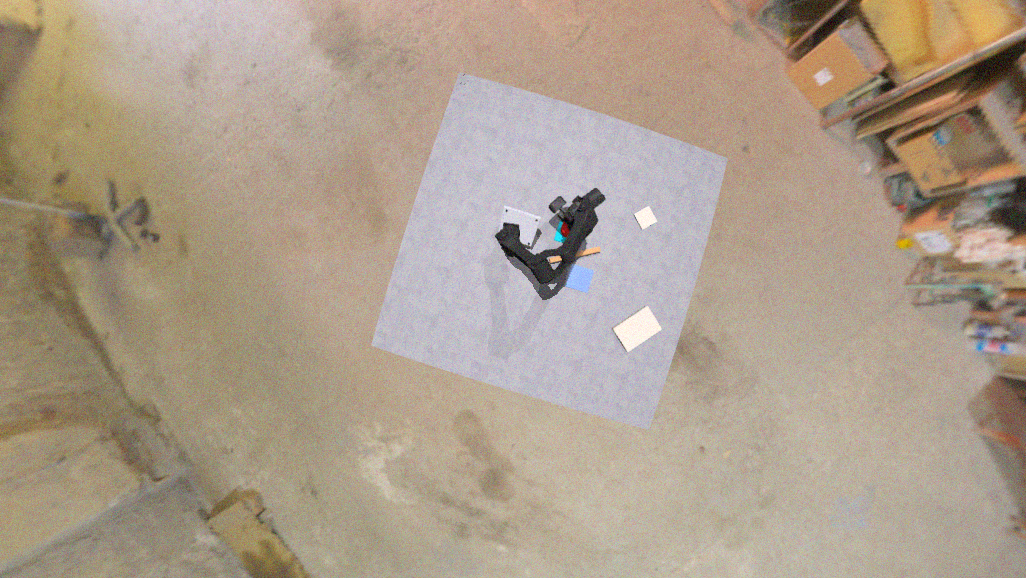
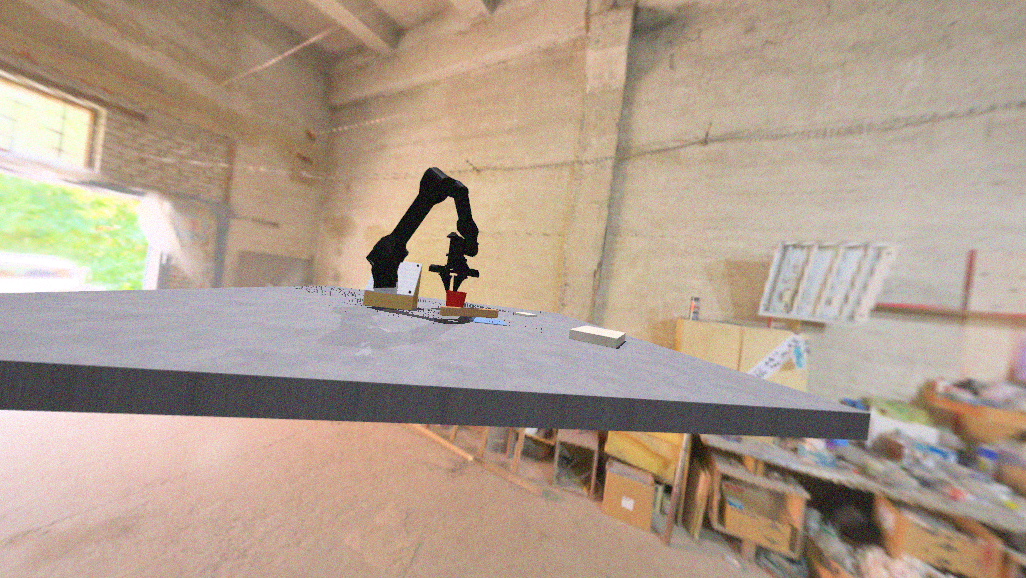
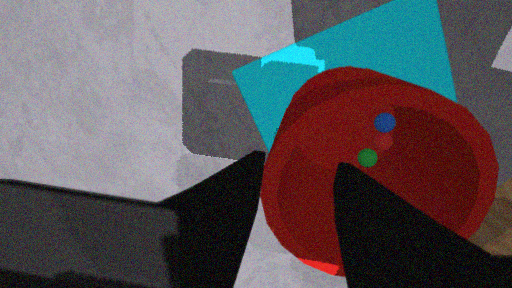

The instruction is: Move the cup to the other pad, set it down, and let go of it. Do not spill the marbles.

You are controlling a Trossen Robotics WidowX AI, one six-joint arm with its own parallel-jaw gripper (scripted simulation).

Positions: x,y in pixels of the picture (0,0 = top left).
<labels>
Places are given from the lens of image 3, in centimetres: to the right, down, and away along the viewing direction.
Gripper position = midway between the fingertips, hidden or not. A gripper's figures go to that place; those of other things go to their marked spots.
my gripper (image 3: 299,168): 2, 1, 11
red cup (image 3: 442,161): 7, 1, 11
</labels>
